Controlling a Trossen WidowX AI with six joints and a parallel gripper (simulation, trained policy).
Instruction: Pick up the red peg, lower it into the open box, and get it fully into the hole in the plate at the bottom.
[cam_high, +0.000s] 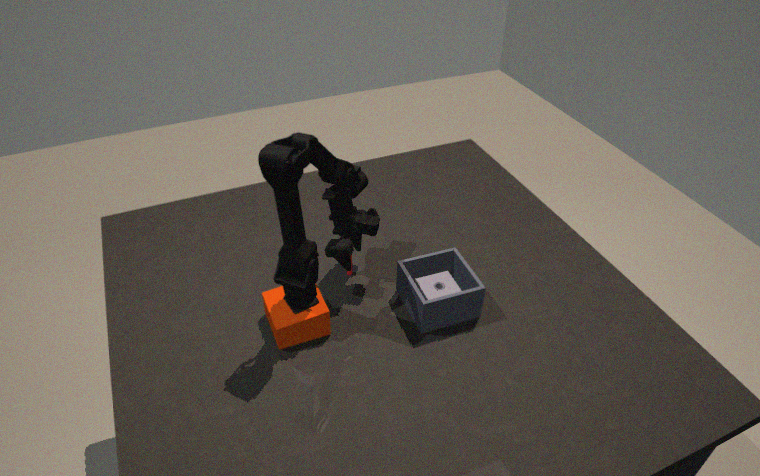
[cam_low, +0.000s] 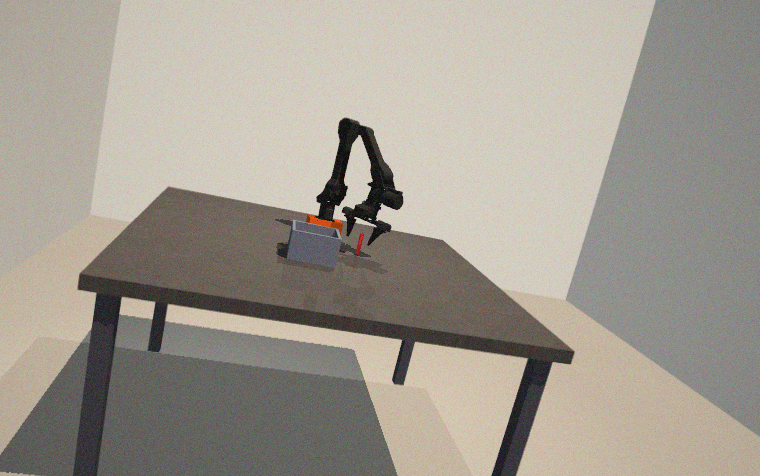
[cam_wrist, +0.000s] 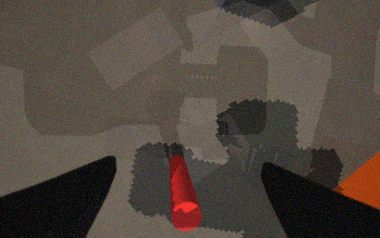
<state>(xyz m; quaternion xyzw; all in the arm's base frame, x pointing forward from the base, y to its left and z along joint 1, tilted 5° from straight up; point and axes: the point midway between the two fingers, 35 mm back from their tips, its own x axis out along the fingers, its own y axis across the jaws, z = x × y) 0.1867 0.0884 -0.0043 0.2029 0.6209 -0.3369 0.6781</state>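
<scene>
The red peg lies 10 mm behind my gripper tip, 10 mm to the left of it and 10 mm below it. Round my gripper tip: grey box 130 mm ahead, 200 mm to the right, 30 mm below.
</scene>
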